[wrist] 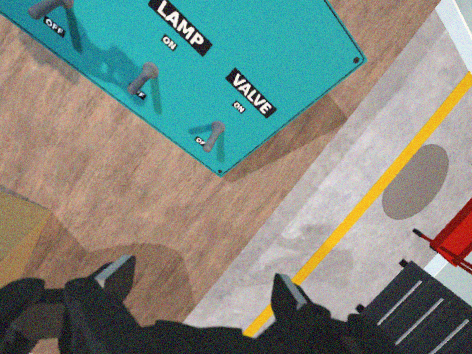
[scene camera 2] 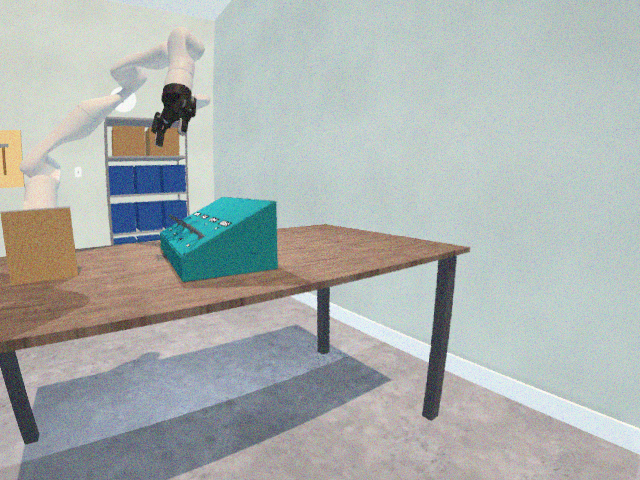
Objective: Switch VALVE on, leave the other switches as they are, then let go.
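Note:
A teal sloped switch panel stands on the wooden table. In the wrist view the VALVE label is near the panel's corner, and the grey VALVE lever leans to its OFF mark, away from the ON mark. The LAMP lever also leans over its OFF mark. Another lever is partly cut off beside an OFF mark. My gripper is open and empty, high above the table and apart from the panel.
A cardboard box stands on the wooden table, left of the panel in the scene view. A dark bar slants across the panel. A shelf rack stands behind. A red object shows beyond the table.

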